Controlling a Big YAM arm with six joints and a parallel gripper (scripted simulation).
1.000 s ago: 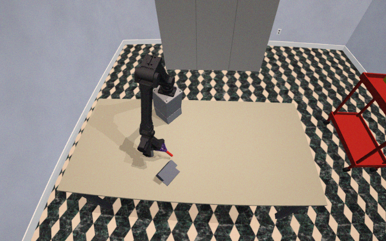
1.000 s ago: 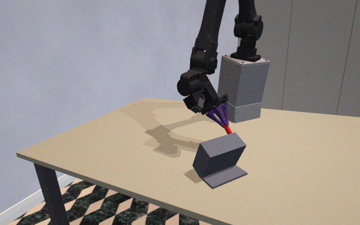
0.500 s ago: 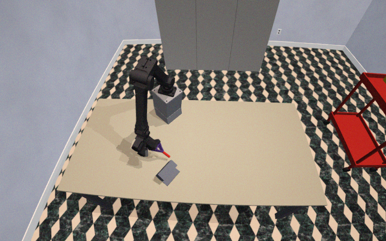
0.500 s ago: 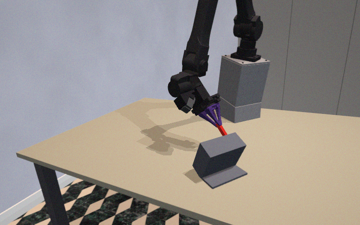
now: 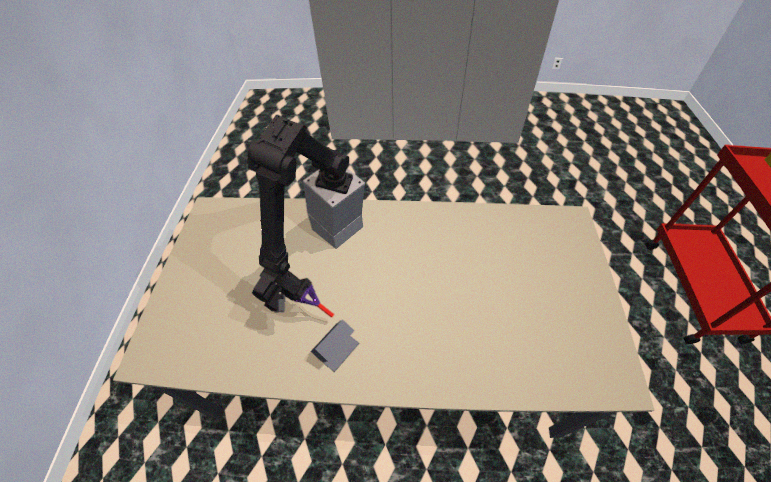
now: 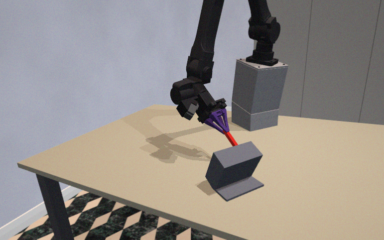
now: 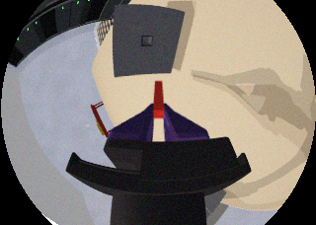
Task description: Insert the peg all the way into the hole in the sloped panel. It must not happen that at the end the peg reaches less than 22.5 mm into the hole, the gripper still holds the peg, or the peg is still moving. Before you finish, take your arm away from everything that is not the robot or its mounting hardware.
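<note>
My gripper is now 20 mm to the right of the red peg and 20 mm above it.
</note>
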